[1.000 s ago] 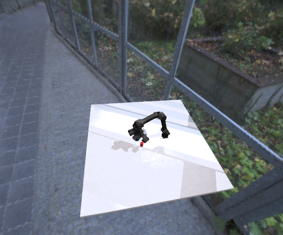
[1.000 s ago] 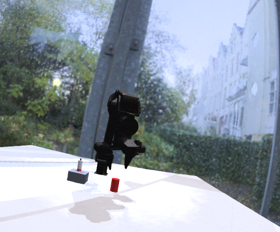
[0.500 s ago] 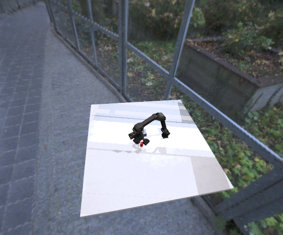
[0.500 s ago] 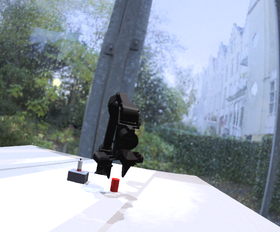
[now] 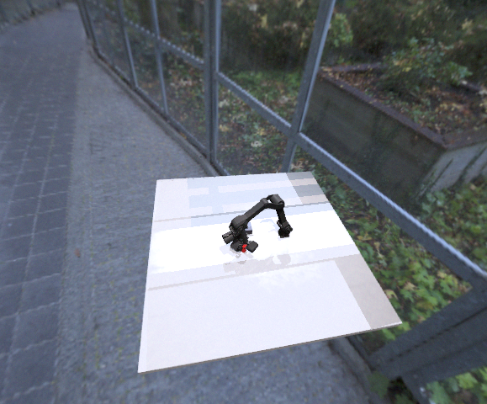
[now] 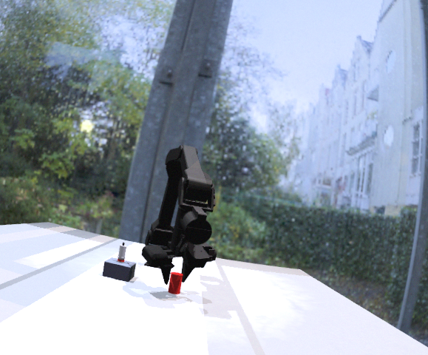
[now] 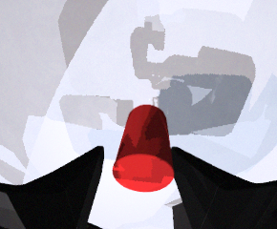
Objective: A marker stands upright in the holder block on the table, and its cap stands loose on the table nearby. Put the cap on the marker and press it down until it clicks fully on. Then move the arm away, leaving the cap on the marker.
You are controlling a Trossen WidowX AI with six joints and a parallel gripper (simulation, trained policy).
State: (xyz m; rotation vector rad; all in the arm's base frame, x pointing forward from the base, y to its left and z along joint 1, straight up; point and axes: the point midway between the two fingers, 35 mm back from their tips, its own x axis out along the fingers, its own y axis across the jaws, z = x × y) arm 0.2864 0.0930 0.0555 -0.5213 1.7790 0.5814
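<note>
Right now my gripper tip is 150 mm to the left of the grey marker, 50 mm below it and 30 mm past it. From my gripper tip the other things lie so: red cap: 10 mm ahead; dark holder block: 150 mm to the right, 30 mm behind.
</note>
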